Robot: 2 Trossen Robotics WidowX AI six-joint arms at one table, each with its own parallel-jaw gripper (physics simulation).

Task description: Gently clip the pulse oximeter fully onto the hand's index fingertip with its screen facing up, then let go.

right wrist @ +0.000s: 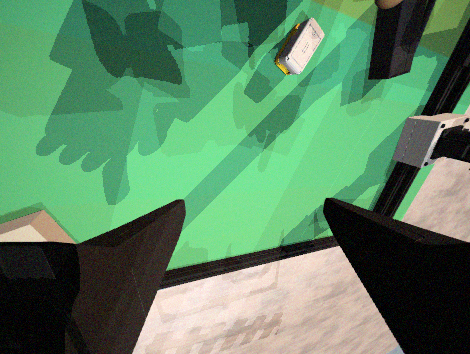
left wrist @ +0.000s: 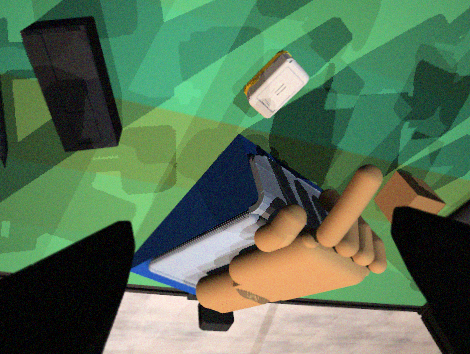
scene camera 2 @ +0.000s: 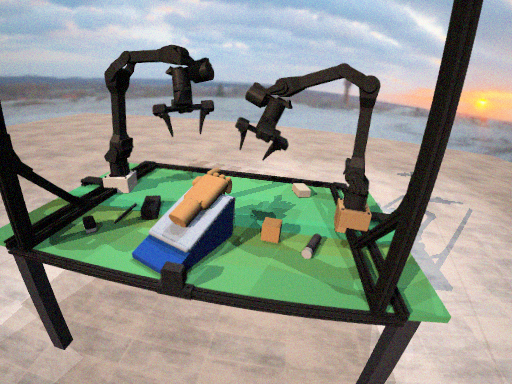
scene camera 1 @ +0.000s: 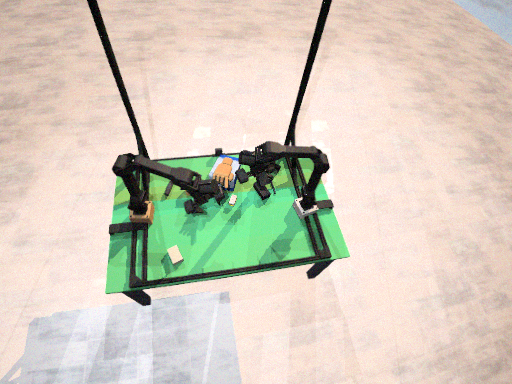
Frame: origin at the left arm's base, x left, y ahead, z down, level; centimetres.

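Seen in the pictures: left gripper, between the fingertips: (left wrist: 263,227) (scene camera 2: 186,135) (scene camera 1: 249,178); right gripper, between the fingertips: (right wrist: 254,205) (scene camera 2: 251,155) (scene camera 1: 211,208); left arm's base, origin of its link: (right wrist: 445,142) (scene camera 2: 119,174) (scene camera 1: 306,204); right arm's base, origin of its link: (scene camera 2: 354,206) (scene camera 1: 140,209).
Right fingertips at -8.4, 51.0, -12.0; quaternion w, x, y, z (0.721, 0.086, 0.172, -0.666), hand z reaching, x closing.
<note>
Pixels of each thing's top centre, then the offset from my right fingertips to it, as dx, dy, dz.
- pulse oximeter, centre of its top: (left wrist: 279,91) (right wrist: 306,46) (scene camera 1: 233,198) -9.8, -14.7, +14.6
- black box, centre of its top: (left wrist: 73,95) (right wrist: 408,34) (scene camera 2: 150,202) (scene camera 1: 262,188) -10.9, -32.7, +14.4
- dark pen, centre of its top: (right wrist: 429,17) (scene camera 2: 125,211) -13.5, -40.8, +16.9
- small black block, centre of its top: (scene camera 2: 88,219) -23.6, -47.8, +14.7
- orange cube, centre of its top: (left wrist: 418,214) (scene camera 2: 272,222) -24.0, +5.4, +12.9
- dark cylinder, centre of its top: (scene camera 2: 313,241) -30.0, +16.1, +15.2
- pale block, centre of its top: (right wrist: 31,256) (scene camera 2: 301,186) (scene camera 1: 174,254) +10.0, +22.6, +14.9
The pulse oximeter (scene camera 1: 233,200) (left wrist: 279,86) (right wrist: 301,46), white with a yellow edge, lies on the green table apart from the hand. The tan hand (scene camera 1: 225,171) (scene camera 2: 200,196) (left wrist: 295,270) rests on a sloped support, its index finger (left wrist: 349,206) extended beyond the support's high end. My left gripper (scene camera 2: 186,134) (left wrist: 263,227) is open and empty, above the hand in the left wrist view. My right gripper (scene camera 2: 252,154) (right wrist: 254,205) is open and empty, high over the table; the oximeter is beyond its fingertips in the right wrist view. Which way the screen faces is unclear.
The blue wedge (scene camera 2: 220,232) (left wrist: 200,200) carries the hand. A black box (scene camera 2: 150,207) (left wrist: 75,85) (right wrist: 397,40), a dark pen (scene camera 2: 125,213) and a small black block (scene camera 2: 89,224) lie on one side. An orange cube (scene camera 2: 271,230), a dark cylinder (scene camera 2: 311,246) and a pale block (scene camera 1: 175,254) (scene camera 2: 301,190) lie on the other.
</note>
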